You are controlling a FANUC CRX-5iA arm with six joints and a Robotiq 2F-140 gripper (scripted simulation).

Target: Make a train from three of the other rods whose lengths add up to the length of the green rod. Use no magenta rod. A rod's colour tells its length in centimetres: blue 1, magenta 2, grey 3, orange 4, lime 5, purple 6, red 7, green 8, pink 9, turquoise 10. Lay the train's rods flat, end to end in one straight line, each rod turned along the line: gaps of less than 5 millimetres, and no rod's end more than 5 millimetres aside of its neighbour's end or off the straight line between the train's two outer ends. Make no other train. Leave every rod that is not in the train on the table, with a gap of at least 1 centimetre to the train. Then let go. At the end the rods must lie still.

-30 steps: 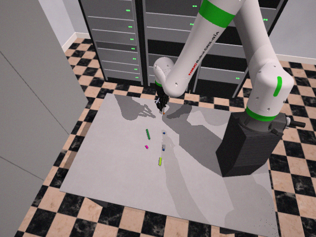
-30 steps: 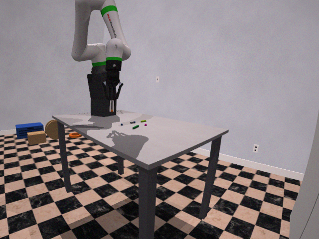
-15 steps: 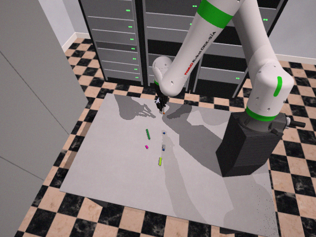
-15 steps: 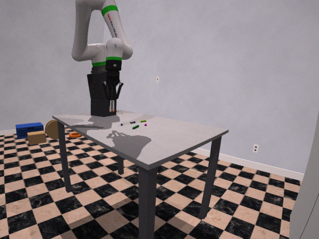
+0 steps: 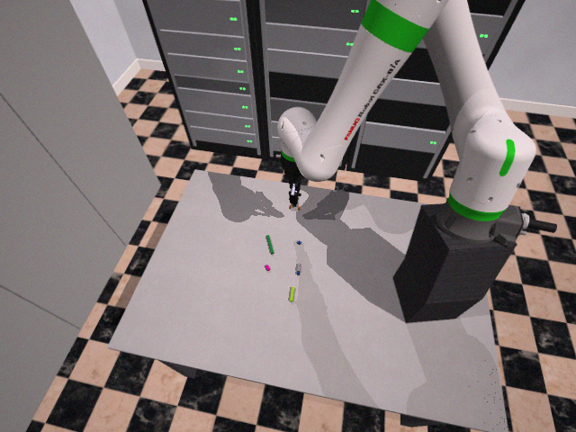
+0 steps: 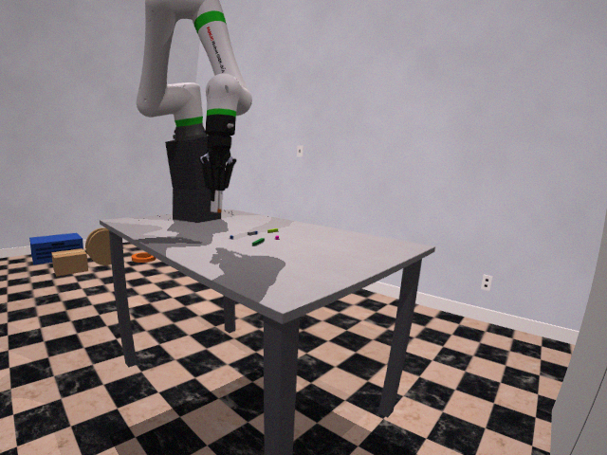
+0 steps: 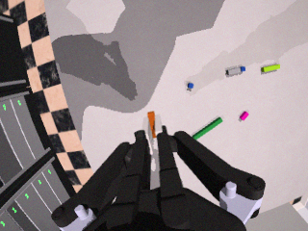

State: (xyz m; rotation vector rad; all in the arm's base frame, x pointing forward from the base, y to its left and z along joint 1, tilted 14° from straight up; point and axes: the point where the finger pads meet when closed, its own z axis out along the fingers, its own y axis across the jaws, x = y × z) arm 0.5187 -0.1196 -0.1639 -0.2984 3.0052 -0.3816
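Now: hand 80 mm past the grey rod, 180 mm to the right of it and 130 mm above it. Round my hand: magenta rod (20 mm ahead, 220 mm to the left, 130 mm below); then orange rod (30 mm below); then green rod (50 mm ahead, 120 mm to the left, 130 mm below).
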